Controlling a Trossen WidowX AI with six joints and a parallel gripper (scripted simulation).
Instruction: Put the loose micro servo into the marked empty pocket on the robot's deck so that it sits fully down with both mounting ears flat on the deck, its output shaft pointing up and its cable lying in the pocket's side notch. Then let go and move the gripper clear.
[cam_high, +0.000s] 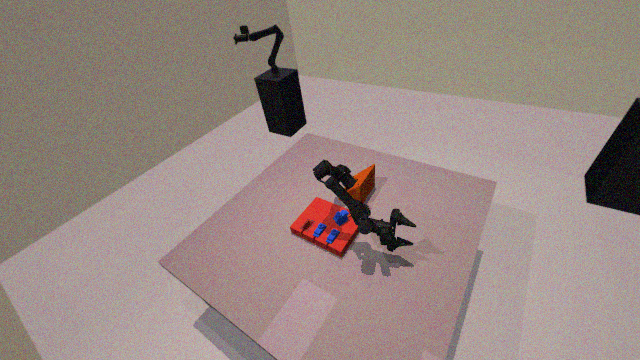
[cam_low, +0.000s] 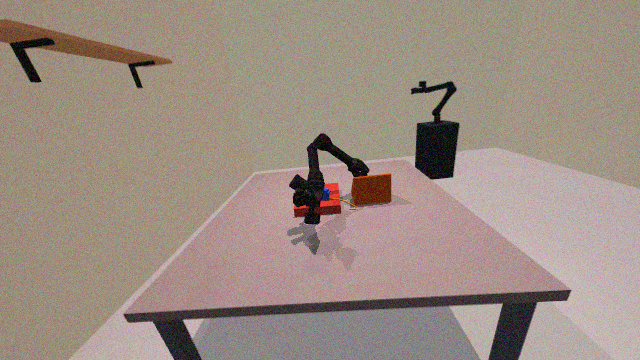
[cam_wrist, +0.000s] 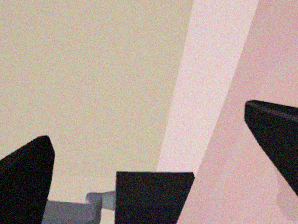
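Now: gripper tip 420 mm to the left of the red deck, 140 mm above it and 30 mm past it.
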